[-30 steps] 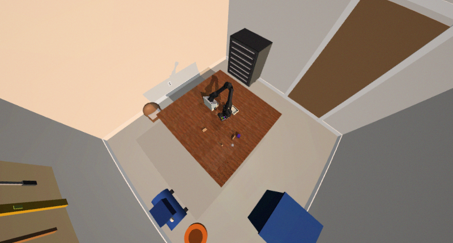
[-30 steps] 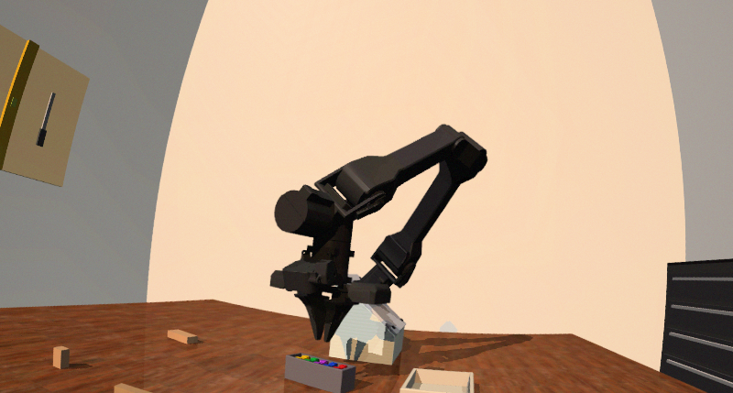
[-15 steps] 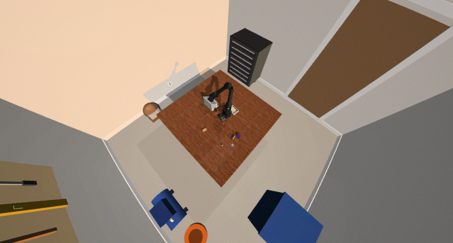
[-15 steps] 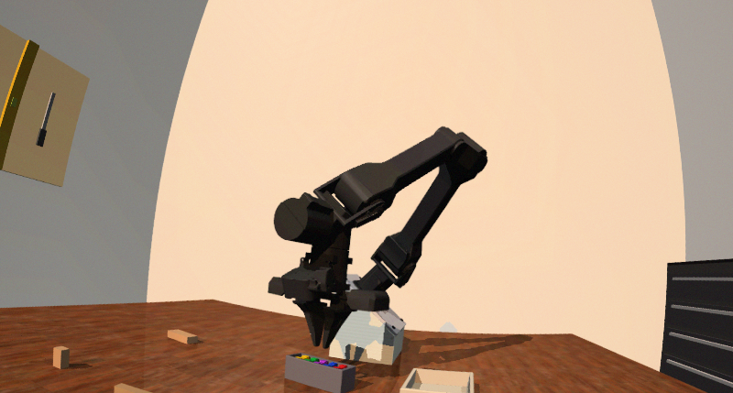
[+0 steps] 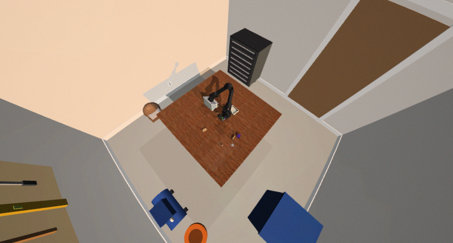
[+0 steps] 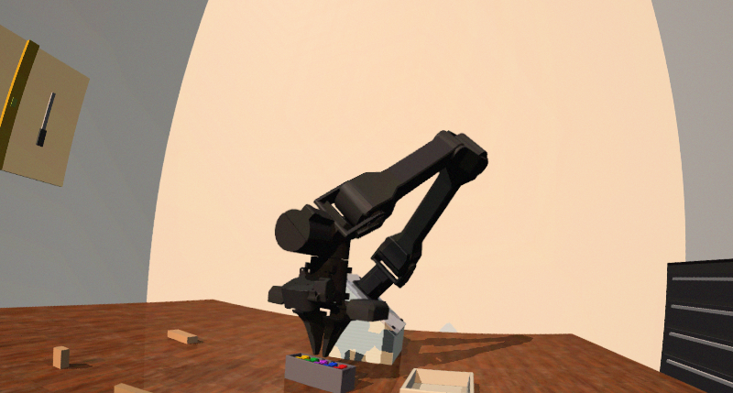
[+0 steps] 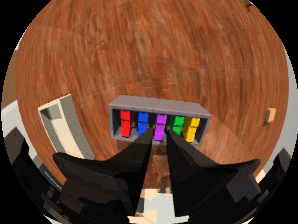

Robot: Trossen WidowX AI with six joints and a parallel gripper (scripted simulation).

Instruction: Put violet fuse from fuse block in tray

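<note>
My gripper tip is now 2 cm above the violet fuse. Also, from my gripper tip: blue fuse (2 cm to the left, 2 cm below); then green fuse (2 cm to the right, 2 cm below, 1 cm behind); then red fuse (3 cm to the left, 2 cm below, 1 cm ahead).
</note>
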